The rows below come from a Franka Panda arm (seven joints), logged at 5 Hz.
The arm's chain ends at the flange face. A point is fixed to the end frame.
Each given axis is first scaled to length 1.
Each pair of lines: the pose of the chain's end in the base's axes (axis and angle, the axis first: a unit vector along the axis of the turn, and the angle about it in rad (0 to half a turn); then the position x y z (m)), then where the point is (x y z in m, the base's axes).
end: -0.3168 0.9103 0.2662 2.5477 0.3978 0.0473 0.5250
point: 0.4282 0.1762 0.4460
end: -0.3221 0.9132 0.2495 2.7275 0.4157 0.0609 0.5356
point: 0.4271 0.1830 0.4421
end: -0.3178 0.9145 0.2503 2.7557 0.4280 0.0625 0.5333
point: 0.4368 0.1840 0.4387
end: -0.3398 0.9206 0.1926 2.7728 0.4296 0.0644 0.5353
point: 0.4393 0.1740 0.4273
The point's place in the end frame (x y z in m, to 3 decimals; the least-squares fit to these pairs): -0.016 0.047 0.146
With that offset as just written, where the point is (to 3 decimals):
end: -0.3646 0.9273 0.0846 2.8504 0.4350 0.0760 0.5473
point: 0.444 0.158 0.417
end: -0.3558 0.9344 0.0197 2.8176 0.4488 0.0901 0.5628
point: 0.471 0.158 0.426
